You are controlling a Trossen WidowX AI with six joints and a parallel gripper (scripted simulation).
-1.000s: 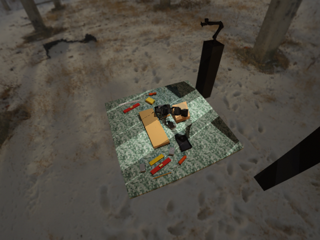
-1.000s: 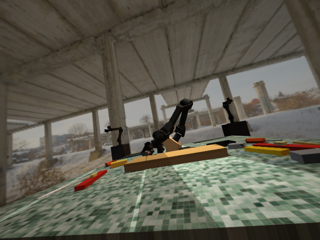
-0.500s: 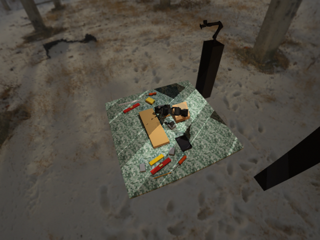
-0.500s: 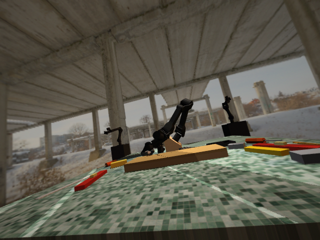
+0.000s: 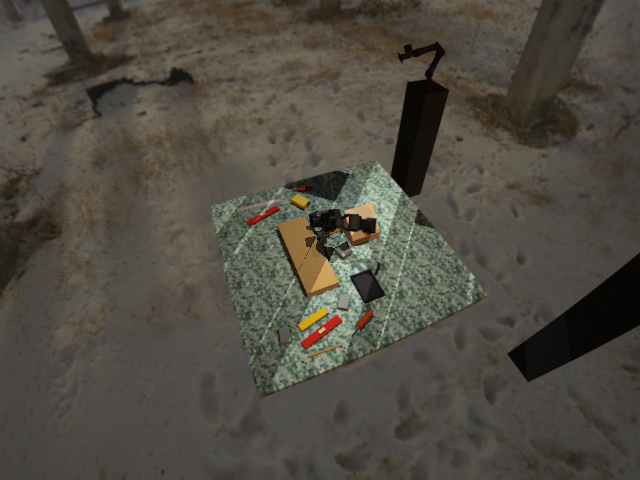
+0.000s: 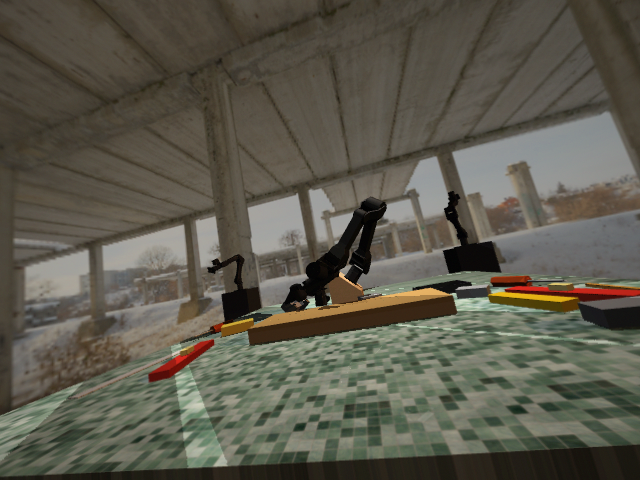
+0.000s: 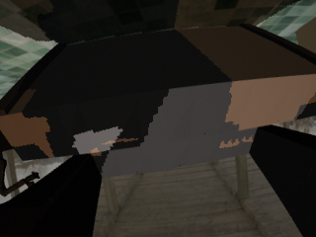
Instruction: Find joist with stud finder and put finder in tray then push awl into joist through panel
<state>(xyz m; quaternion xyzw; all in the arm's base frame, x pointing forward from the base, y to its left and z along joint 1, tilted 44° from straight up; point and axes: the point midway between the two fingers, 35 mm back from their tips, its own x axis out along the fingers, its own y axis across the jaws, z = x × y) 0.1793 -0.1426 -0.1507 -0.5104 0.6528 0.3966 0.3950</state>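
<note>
Now: the stud finder 10 mm below my gripper tip and 10 mm ahead of it. The rest, counted from my gripper tip: yellow block 190 mm to the right, 70 mm ahead, 50 mm below; orange-handled awl 140 mm to the left, 60 mm below, 20 mm ahead; black tray 550 mm to the left, 50 mm below, 10 mm behind.
</note>
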